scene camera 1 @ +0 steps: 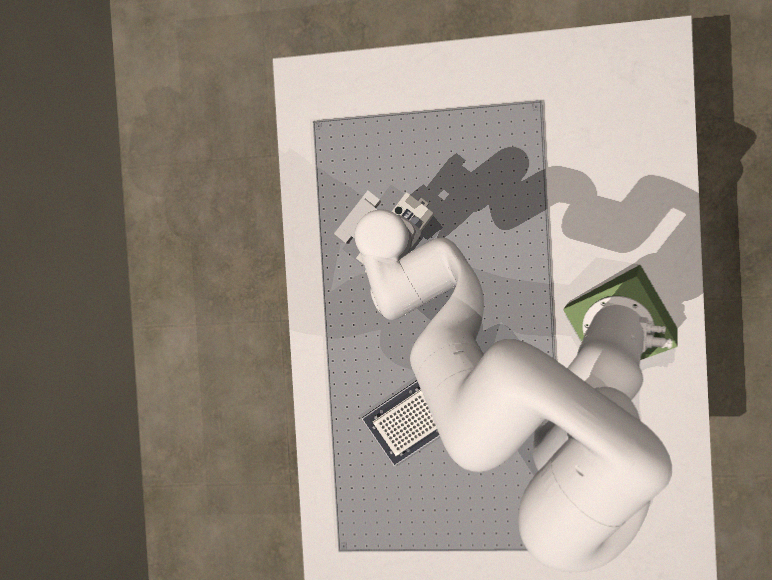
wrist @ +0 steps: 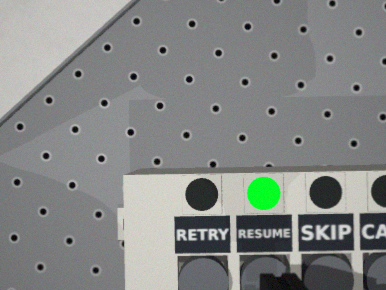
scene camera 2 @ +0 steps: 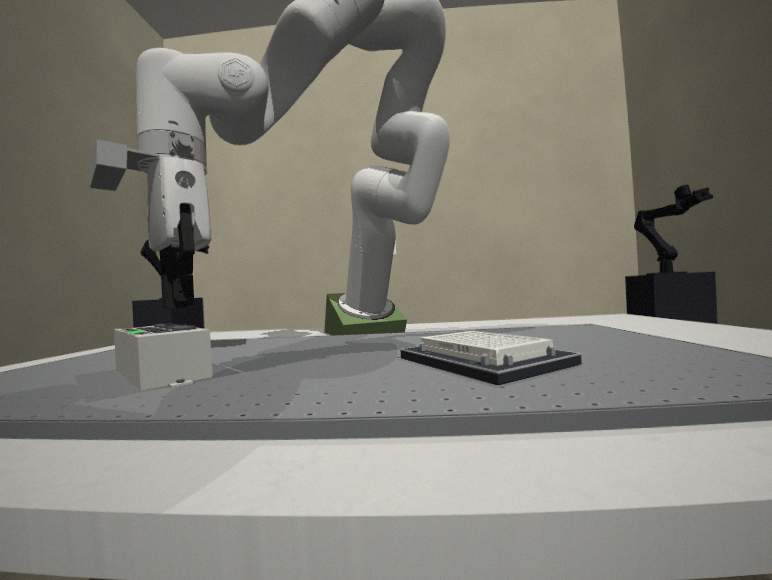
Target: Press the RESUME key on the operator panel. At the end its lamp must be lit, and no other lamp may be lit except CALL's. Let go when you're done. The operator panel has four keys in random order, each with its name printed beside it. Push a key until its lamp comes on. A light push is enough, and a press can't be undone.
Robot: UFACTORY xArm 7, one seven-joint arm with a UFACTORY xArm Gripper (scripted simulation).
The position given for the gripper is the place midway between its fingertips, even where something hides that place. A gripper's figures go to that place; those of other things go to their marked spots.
Labels:
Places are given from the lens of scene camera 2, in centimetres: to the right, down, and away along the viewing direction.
gripper [scene camera 2: 178, 307]: -25, 2, 42
operator panel [scene camera 2: 149, 357]: -23, 7, 34

